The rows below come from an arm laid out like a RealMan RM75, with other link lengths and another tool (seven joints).
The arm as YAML. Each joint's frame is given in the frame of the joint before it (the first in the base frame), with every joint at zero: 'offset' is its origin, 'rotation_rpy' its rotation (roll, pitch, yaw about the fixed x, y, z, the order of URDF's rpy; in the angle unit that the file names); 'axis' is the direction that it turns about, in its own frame. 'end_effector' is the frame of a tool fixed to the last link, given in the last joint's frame.
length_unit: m
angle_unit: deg
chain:
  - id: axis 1
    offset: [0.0, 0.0, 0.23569]
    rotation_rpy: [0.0, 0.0, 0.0]
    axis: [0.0, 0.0, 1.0]
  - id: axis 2
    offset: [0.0, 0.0, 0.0]
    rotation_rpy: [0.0, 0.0, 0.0]
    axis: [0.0, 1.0, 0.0]
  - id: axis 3
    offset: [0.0, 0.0, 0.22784]
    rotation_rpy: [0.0, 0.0, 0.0]
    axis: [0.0, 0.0, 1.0]
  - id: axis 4
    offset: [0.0, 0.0, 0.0]
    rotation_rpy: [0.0, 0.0, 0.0]
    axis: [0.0, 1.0, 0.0]
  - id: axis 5
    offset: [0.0, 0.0, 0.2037]
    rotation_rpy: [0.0, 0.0, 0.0]
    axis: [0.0, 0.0, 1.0]
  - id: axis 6
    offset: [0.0, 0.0, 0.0]
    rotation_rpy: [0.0, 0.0, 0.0]
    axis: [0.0, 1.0, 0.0]
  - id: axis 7
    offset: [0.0, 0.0, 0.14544]
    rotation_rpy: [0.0, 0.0, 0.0]
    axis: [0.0, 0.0, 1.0]
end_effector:
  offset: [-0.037, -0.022, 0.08]
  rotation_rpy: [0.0, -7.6, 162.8]
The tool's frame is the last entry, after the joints.
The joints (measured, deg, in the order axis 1, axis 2, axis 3, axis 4, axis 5, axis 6, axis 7), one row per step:
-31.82 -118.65 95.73 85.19 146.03 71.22 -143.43
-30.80 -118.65 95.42 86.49 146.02 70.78 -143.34
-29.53 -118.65 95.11 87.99 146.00 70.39 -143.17
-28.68 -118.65 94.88 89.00 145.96 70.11 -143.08
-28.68 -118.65 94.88 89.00 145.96 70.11 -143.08
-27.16 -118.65 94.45 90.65 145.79 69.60 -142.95
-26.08 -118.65 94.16 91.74 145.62 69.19 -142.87
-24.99 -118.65 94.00 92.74 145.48 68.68 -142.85
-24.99 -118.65 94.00 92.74 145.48 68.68 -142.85
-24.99 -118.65 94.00 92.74 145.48 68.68 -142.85
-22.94 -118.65 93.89 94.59 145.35 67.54 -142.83
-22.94 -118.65 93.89 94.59 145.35 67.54 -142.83
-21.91 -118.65 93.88 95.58 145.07 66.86 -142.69
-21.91 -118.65 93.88 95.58 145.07 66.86 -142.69
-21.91 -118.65 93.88 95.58 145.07 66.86 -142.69
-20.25 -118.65 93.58 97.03 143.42 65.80 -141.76
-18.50 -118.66 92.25 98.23 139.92 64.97 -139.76
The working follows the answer.
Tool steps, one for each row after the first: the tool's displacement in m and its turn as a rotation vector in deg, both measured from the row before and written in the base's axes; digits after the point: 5 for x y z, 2 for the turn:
0.00113 0.00087 0.00356 0.99 -0.76 -0.25
0.00042 0.00023 0.00408 1.02 -0.75 -0.22
0.00037 0.00019 0.00289 0.72 -0.54 -0.12
0.00000 0.00000 0.00000 0.00 0.00 0.00
0.00002 0.00001 0.00493 1.24 -0.99 -0.05
-0.00022 -0.00010 0.00336 0.87 -0.72 0.02
-0.00050 -0.00029 0.00290 0.85 -0.68 0.05
0.00000 0.00000 0.00000 0.00 0.00 0.00
0.00000 0.00000 0.00000 0.00 0.00 0.00
-0.00079 -0.00043 0.00533 1.66 -1.13 -0.04
0.00000 0.00000 0.00000 0.00 0.00 0.00
0.00084 -0.00024 0.00243 0.79 -0.72 -0.25
0.00000 0.00000 0.00000 0.00 0.00 0.00
0.00000 0.00000 0.00000 0.00 0.00 0.00
0.00341 -0.00122 0.00267 0.77 -1.84 -0.68
0.00462 -0.00144 0.00364 0.46 -3.00 -0.71

Tool pose at each row, in the base's axes (x y z in m, rotation vector in deg; rounded; the steps above come from the unrounded poses):
-0.16888 0.37833 -0.08055 47.40 -165.82 -46.40
-0.16775 0.37921 -0.07700 47.64 -166.47 -47.80
-0.16733 0.37944 -0.07292 -47.57 165.87 48.89
-0.16695 0.37963 -0.07003 -47.42 164.94 49.51
-0.16695 0.37963 -0.07003 -47.42 164.94 49.51
-0.16693 0.37964 -0.06510 -47.42 163.27 50.53
-0.16715 0.37954 -0.06174 -47.51 162.06 51.22
-0.16765 0.37925 -0.05884 -47.63 160.90 51.90
-0.16765 0.37925 -0.05884 -47.63 160.90 51.90
-0.16765 0.37925 -0.05884 -47.63 160.90 51.90
-0.16844 0.37882 -0.05351 -47.60 158.80 53.33
-0.16844 0.37882 -0.05351 -47.60 158.80 53.33
-0.16760 0.37858 -0.05108 -47.29 157.68 53.84
-0.16760 0.37858 -0.05108 -47.29 157.68 53.84
-0.16760 0.37858 -0.05108 -47.29 157.68 53.84
-0.16420 0.37736 -0.04840 -46.62 155.70 53.48
-0.15957 0.37592 -0.04476 -46.25 152.95 51.96

